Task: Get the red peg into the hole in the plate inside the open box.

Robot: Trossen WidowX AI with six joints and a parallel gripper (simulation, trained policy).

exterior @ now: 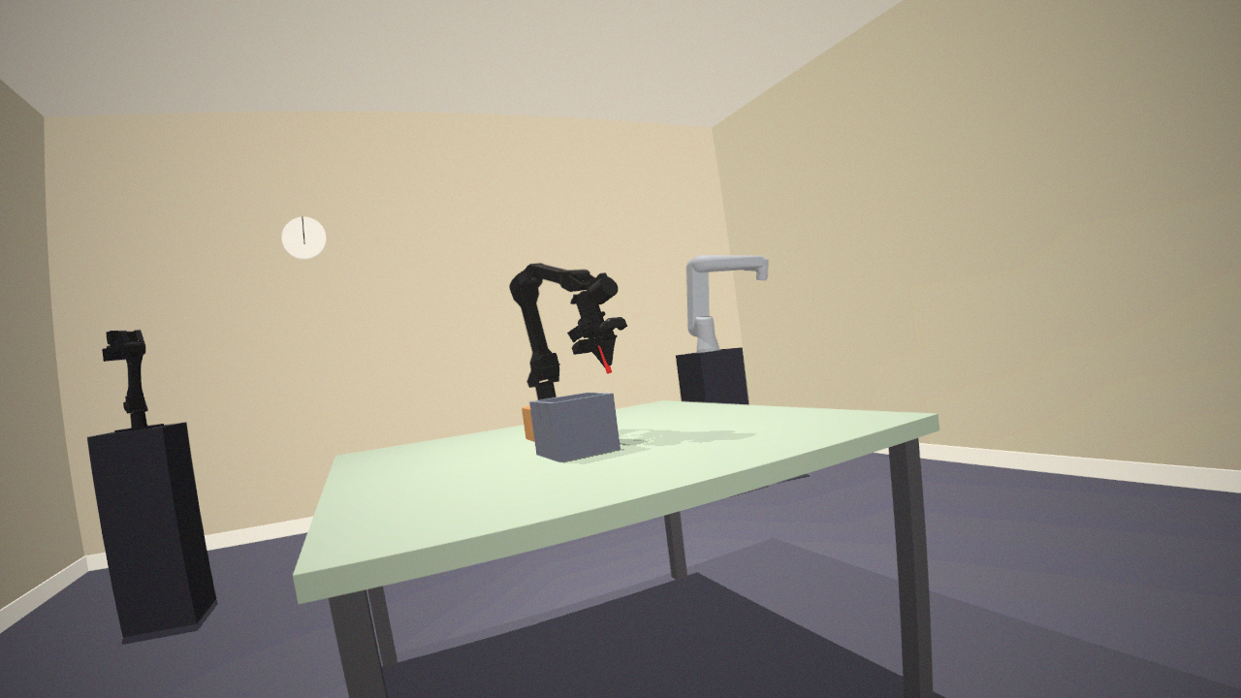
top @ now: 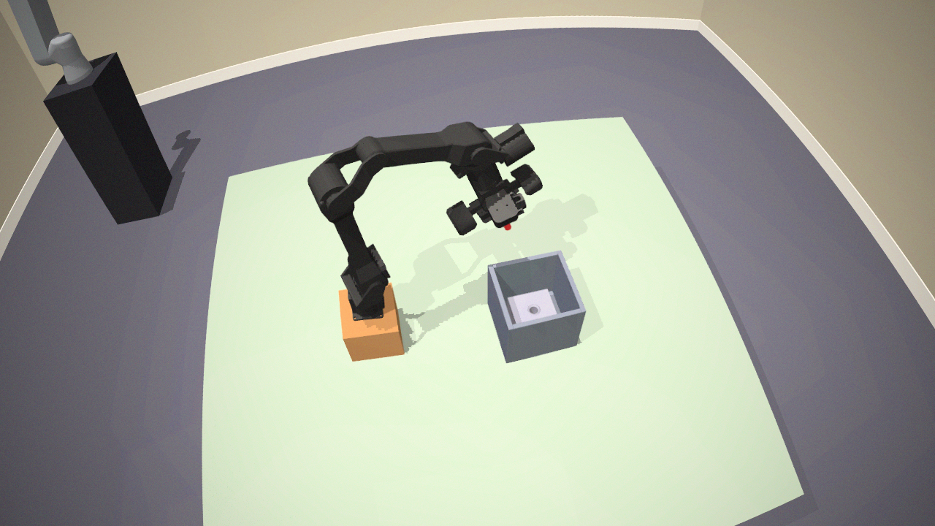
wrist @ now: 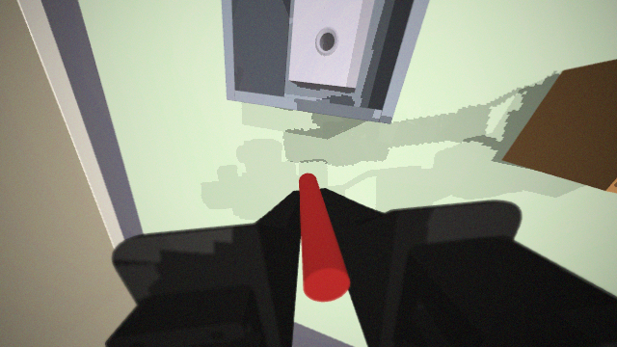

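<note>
Now: the pale plate 4 cm ahead of my gripper tip, 13 cm to the right of it and 15 cm below it. From my gripper tip the other things lie so: red peg: 1 cm behind, 2 cm above.
</note>
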